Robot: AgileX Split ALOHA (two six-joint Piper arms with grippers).
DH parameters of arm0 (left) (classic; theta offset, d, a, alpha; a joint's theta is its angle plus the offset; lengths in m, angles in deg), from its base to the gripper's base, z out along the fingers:
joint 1: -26.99 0.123 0 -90
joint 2: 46.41 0 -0.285 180
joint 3: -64.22 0 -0.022 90
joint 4: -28.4 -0.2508 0 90
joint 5: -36.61 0 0.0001 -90
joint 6: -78.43 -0.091 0 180
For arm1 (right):
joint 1: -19.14 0.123 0 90
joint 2: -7.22 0 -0.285 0
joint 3: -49.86 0 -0.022 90
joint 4: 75.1 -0.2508 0 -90
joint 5: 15.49 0 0.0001 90
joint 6: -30.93 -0.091 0 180
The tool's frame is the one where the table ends.
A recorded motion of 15 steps. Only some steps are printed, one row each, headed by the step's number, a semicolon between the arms.
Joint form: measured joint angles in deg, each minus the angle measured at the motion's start. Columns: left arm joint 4, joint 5, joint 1, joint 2, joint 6, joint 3; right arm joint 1, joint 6, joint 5, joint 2, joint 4, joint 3.
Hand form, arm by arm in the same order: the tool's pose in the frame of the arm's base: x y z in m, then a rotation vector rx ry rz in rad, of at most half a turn. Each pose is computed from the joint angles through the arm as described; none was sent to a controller.
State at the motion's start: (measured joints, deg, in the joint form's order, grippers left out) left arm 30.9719 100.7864 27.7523 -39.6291 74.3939 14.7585; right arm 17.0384 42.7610 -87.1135 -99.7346 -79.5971 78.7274
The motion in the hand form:
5: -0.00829 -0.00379 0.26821 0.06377 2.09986 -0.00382; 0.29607 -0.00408 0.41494 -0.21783 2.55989 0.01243
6: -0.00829 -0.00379 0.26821 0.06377 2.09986 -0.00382; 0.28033 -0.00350 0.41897 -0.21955 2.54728 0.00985
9: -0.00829 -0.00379 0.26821 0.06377 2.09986 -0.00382; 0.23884 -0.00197 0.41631 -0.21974 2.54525 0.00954
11: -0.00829 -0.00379 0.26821 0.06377 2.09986 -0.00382; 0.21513 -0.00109 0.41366 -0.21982 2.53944 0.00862
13: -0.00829 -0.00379 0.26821 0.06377 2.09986 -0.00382; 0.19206 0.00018 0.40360 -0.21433 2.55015 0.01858
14: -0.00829 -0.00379 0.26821 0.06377 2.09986 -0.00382; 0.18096 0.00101 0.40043 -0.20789 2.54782 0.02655
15: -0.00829 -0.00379 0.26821 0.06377 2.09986 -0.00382; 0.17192 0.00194 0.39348 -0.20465 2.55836 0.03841
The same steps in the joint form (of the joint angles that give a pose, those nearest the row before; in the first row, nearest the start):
5: 0.00 0.00 0.00 0.00 0.00 0.00; 0.00 0.15 -0.27 14.98 0.00 -12.50
6: 0.00 0.00 0.00 0.00 0.00 0.00; 0.00 0.24 -0.35 18.10 0.00 -14.82
9: 0.00 0.00 0.00 0.00 0.00 0.00; 0.00 0.24 -0.50 26.44 0.00 -22.90
11: 0.00 0.00 0.00 0.00 0.00 0.00; 0.00 0.24 -0.65 31.25 0.00 -27.23
13: 0.00 0.00 0.00 0.00 0.00 0.00; 0.00 -0.02 -0.65 36.13 -0.28 -32.73
14: 0.00 0.00 0.00 0.00 0.00 0.00; 0.00 -0.30 -0.70 38.49 -0.56 -34.90
15: 0.00 0.00 0.00 0.00 0.00 0.00; 0.00 -0.44 -0.70 40.49 -0.95 -37.54

